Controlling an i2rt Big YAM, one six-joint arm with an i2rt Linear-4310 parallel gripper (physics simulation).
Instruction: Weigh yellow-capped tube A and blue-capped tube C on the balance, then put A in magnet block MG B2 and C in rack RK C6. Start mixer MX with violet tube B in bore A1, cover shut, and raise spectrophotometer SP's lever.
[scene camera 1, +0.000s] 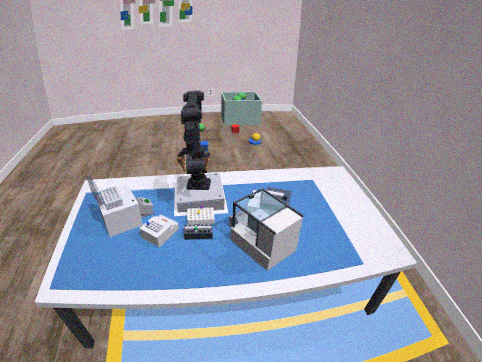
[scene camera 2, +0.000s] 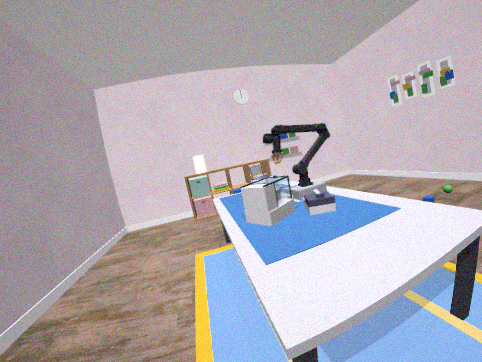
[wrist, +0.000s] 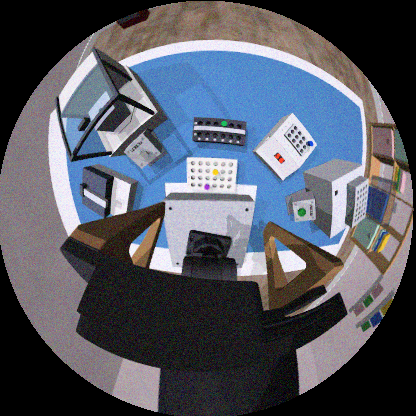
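Note:
My gripper is open and empty, high above the table. Yellow-capped tube A and violet-capped tube B stand in the white rack. Blue-capped tube C stands in the white block with a red display. The glass-sided balance is on the other side. The dark magnet block holds a green-capped tube. Bore labels are too small to read.
A tall white device with a bored block stands beside a small box with a green button. A dark-topped white device and a small box with a dial are near the balance.

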